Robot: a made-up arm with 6 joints.
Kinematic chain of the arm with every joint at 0, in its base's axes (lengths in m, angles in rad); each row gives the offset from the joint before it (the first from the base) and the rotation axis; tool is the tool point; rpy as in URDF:
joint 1: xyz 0 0 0.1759 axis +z
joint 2: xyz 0 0 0 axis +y
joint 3: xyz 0.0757 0 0.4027 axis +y
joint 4: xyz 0.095 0 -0.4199 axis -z
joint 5: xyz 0 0 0 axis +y
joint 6: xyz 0.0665 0 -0.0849 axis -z
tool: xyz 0 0 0 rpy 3.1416 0 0
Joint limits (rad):
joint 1: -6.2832..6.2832
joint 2: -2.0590..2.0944
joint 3: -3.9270..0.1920
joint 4: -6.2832..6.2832
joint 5: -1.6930..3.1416
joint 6: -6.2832..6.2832
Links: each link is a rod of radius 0.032 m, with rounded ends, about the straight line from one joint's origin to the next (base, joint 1, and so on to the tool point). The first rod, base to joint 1, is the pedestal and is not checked.
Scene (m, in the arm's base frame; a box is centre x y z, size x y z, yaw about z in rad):
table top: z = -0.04
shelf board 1: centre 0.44 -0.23 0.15 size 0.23 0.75 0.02 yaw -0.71
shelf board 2: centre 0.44 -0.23 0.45 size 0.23 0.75 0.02 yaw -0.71
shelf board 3: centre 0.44 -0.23 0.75 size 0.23 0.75 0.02 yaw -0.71
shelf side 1: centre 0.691 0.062 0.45 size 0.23 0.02 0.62 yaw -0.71
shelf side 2: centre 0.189 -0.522 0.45 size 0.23 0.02 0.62 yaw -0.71
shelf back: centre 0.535 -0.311 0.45 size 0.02 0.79 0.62 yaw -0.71
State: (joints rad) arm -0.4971 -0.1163 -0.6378 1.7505 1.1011 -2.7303
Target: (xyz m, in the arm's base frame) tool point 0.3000 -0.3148 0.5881
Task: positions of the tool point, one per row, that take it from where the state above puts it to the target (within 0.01 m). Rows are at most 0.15 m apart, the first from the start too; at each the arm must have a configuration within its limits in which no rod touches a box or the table.
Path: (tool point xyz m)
1: 0.3536 -0.1125 0.2897
2: 0.2802 -0.0554 0.2780
3: 0.2702 -0.1287 0.3776
4: 0.2204 -0.1772 0.4840
5: 0.1467 -0.1830 0.5881
6: 0.2156 -0.2501 0.6010
7: 0.3000 -0.3148 0.5881

